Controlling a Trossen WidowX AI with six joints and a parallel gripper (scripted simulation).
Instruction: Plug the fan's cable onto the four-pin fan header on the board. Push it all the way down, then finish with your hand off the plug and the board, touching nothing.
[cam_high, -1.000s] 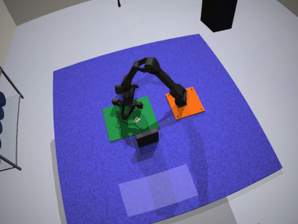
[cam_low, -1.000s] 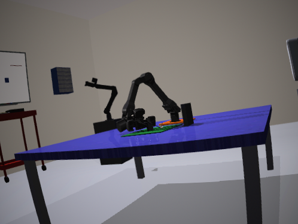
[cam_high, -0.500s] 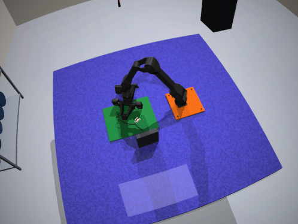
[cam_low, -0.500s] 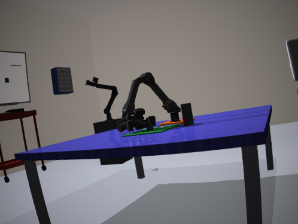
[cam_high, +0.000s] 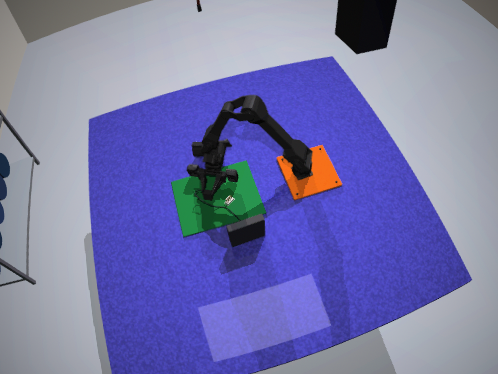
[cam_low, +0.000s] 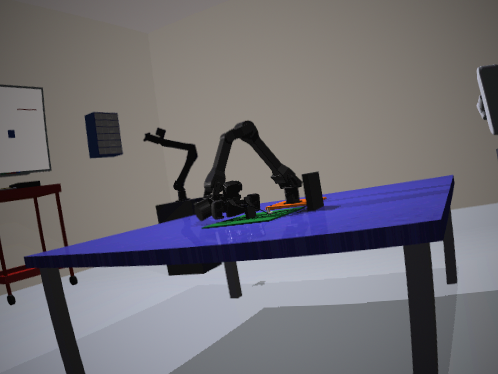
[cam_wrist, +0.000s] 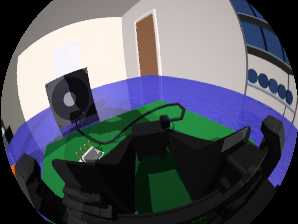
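My gripper tip is 1 cm above the plug. From my gripper tip the other things lie so: black fan 20 cm to the left, 7 cm behind, 3 cm above; four-pin header 7 cm behind, 4 cm to the left, 3 cm below; green board 5 cm below, 3 cm behind.
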